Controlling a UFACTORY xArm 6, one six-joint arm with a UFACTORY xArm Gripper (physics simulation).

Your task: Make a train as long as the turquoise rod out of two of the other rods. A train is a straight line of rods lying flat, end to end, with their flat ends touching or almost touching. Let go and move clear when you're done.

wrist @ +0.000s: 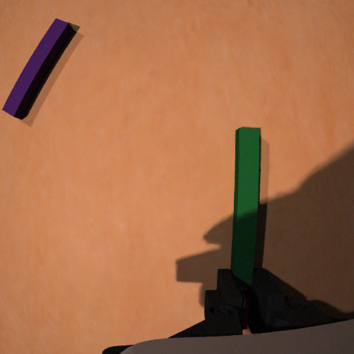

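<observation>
A green rod [247,190] lies flat on the table, running up and down the view, with its lower end at the fingertips. My gripper [237,292] is at the bottom, shut on a dark magenta rod [245,315]. A thin strip of that rod shows between the fingers; the rest is hidden. The held rod is close to the green rod's lower end, roughly in line with it; whether they touch is hidden by the fingers. The turquoise rod does not show in this view.
A purple rod [37,70] lies tilted at the upper left, well apart from the green rod. The shadow of the arm and gripper falls across the orange table [125,175] at the lower right and over the green rod's lower half.
</observation>
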